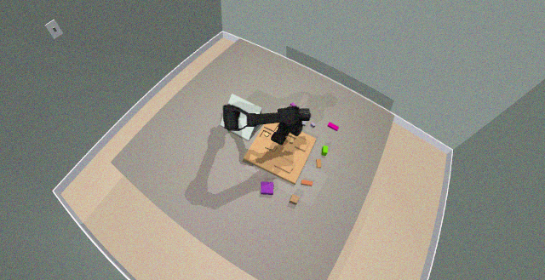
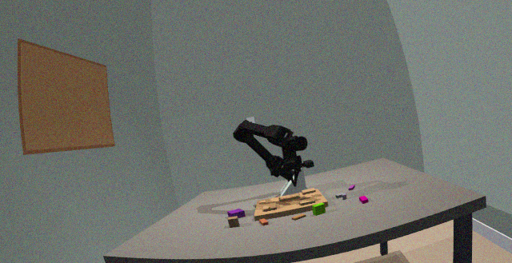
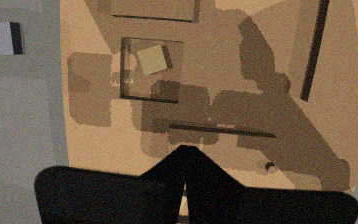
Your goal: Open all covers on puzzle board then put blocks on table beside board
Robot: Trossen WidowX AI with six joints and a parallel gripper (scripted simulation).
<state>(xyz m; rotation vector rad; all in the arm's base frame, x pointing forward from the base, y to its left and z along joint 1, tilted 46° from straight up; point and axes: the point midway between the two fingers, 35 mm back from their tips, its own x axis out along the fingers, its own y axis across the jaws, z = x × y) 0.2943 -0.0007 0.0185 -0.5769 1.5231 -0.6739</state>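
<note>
My gripper tip is now 60 mm above the tan puzzle board and 30 mm to the left of it. From my gripper tip the other things lie so: grey block (190 mm to the left, 120 mm ahead, 70 mm below); green block (240 mm ahead, 70 mm below, 60 mm to the left); brown piece (230 mm ahead, 80 mm below, 20 mm to the right).
</note>
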